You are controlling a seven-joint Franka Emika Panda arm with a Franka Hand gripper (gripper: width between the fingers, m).
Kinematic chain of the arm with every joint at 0, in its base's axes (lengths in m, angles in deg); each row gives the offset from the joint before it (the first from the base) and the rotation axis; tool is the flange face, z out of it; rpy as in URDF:
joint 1: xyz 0 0 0.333 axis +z
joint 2: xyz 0 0 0 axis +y
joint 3: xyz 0 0 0.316 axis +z
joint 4: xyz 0.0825 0 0 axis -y
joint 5: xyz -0.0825 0 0.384 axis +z
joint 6: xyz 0 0 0 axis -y
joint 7: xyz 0.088 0 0 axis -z
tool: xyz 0 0 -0.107 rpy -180 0 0
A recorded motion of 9 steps. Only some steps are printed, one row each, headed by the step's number.
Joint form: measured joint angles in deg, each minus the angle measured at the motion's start. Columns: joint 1, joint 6, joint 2, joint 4, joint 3, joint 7, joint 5.
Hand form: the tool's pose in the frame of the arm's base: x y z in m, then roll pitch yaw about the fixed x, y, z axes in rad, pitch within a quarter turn. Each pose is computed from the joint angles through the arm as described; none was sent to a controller.
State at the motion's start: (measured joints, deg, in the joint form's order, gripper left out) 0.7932 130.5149 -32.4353 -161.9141 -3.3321 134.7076 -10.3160
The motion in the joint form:
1: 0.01 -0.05 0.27 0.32 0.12 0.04 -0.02
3: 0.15 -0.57 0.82 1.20 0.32 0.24 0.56
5: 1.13 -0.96 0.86 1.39 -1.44 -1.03 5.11
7: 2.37 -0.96 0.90 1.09 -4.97 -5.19 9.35
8: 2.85 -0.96 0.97 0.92 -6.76 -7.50 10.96
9: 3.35 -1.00 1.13 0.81 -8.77 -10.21 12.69
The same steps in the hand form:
1: 0.3404 -0.0165 0.3588 -3.0555 -0.0686 -2.2725
3: 0.3442 -0.0149 0.3615 -3.0606 -0.0668 -2.2780
5: 0.3442 -0.0165 0.3615 -3.1160 -0.0130 -2.3134
7: 0.3421 -0.0258 0.3579 3.1023 0.0487 -2.3193
8: 0.3409 -0.0315 0.3554 3.0752 0.0754 -2.3167
9: 0.3397 -0.0382 0.3526 3.0466 0.1055 -2.3126

